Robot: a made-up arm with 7 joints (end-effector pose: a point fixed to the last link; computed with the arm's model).
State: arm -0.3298 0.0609 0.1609 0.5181 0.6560 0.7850 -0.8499
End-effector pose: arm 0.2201 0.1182 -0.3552 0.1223 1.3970 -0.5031
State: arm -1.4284 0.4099 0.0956 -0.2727 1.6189 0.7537 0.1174
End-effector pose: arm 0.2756 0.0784 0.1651 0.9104 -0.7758 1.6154
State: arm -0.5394 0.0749 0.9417 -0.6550 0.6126 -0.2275 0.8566
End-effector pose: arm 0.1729 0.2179 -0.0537 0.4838 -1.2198 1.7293
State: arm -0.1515 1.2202 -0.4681 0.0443 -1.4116 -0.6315 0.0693
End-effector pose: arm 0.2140 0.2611 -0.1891 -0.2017 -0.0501 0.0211
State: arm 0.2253 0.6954 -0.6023 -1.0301 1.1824 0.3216 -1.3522
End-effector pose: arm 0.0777 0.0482 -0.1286 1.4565 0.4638 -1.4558
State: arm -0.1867 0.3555 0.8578 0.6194 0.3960 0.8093 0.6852
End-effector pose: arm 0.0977 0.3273 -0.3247 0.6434 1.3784 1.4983
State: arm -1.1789 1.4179 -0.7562 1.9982 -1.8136 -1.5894 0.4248
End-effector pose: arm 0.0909 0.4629 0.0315 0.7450 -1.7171 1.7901
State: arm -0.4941 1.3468 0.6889 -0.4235 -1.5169 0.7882 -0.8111
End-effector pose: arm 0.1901 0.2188 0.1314 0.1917 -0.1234 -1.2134
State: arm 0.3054 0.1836 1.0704 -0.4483 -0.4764 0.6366 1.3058
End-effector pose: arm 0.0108 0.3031 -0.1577 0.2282 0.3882 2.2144
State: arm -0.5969 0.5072 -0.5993 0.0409 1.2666 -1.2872 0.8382
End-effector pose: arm 0.2563 0.0210 -0.2152 0.5473 -1.6445 -1.0685
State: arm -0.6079 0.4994 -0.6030 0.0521 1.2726 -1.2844 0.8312
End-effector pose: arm 0.2586 0.0186 -0.2150 0.5589 -1.6462 -1.0758
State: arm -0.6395 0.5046 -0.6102 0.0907 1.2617 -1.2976 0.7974
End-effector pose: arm 0.2665 0.0205 -0.2142 0.5945 -1.6288 -1.1195
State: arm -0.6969 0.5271 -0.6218 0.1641 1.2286 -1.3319 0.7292
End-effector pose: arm 0.2816 0.0287 -0.2114 0.6613 -1.5844 -1.2056
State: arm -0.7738 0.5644 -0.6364 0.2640 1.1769 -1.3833 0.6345
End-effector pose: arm 0.3020 0.0435 -0.2048 0.7526 -1.5157 -1.3143
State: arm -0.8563 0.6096 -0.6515 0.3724 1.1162 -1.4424 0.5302
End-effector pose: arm 0.3234 0.0628 -0.1935 0.8517 -1.4346 -1.4169
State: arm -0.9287 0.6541 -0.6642 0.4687 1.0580 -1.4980 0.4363
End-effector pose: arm 0.3410 0.0829 -0.1796 0.9384 -1.3588 -1.4925
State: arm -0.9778 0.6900 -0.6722 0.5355 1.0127 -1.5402 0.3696
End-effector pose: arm 0.3520 0.0993 -0.1676 0.9967 -1.3041 -1.5356
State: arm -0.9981 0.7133 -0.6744 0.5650 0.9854 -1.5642 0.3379
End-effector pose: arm 0.3563 0.1094 -0.1610 1.0207 -1.2776 -1.5513
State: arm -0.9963 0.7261 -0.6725 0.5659 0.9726 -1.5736 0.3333
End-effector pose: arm 0.3558 0.1141 -0.1595 1.0187 -1.2720 -1.5508
